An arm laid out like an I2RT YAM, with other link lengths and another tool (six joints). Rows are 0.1 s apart.
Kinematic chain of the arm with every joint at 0, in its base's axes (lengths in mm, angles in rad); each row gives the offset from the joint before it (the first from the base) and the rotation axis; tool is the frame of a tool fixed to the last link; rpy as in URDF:
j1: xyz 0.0 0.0 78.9 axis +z
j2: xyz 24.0 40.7 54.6 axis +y
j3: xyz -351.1 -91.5 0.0 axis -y
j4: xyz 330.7 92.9 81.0 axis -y
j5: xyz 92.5 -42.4 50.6 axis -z
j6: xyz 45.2 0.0 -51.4 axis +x
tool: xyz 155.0 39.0 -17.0 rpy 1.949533 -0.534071 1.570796
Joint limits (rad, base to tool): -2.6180..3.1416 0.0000..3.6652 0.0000..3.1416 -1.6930..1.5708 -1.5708..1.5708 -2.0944..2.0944
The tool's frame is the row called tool.
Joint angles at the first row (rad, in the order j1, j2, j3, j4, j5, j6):
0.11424, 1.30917, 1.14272, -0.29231, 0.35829, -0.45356
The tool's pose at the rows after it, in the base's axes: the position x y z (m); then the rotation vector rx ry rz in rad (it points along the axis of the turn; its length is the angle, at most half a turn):
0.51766, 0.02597, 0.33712, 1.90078, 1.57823, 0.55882
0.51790, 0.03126, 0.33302, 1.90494, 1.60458, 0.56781
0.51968, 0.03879, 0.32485, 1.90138, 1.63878, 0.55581
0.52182, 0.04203, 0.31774, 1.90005, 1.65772, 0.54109
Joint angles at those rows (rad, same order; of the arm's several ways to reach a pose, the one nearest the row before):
0.11961, 1.30627, 1.14105, -0.30298, 0.31684, -0.43853
0.12112, 1.31201, 1.14261, -0.31105, 0.29546, -0.43271
0.13208, 1.32767, 1.14524, -0.31828, 0.28709, -0.43656
0.13731, 1.34160, 1.14569, -0.31962, 0.28539, -0.44124

